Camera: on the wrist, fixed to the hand. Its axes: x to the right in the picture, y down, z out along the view.
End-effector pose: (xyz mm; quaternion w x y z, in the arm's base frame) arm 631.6 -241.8 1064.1 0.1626 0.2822 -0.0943 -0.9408
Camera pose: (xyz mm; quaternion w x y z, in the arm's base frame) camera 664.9 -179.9 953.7 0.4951 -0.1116 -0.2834 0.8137
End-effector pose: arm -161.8 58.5 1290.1 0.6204 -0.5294 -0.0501 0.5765
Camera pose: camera -37.2 19.0 1297.4 0.7204 -0.3735 -0.5837 0.0274
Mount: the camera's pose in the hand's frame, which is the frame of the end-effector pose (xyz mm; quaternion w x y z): 6.8 -78.8 -104.3 0.6897 -0.1855 -0.1252 -0.6886
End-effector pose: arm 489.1 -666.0 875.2 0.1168 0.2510 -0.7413 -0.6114
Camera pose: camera 551.5 -767.9 821.7 0.3867 -0.5854 0.2397 0.6711
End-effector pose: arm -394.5 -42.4 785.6 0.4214 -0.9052 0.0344 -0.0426
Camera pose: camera -396.7 -71.7 913.2 0.0977 -0.7315 -0.6445 -0.1999
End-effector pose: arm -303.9 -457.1 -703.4 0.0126 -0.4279 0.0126 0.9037
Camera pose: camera -224.9 -381.8 -775.7 0.5532 -0.1930 -0.4552 0.6705
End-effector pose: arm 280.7 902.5 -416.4 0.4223 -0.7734 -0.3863 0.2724
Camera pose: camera 333.5 889.1 -297.4 0.2870 -0.3117 -0.9025 -0.0778
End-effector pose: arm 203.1 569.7 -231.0 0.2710 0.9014 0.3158 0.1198
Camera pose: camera 128.2 668.6 -189.2 0.4762 0.3690 0.7824 -0.1583
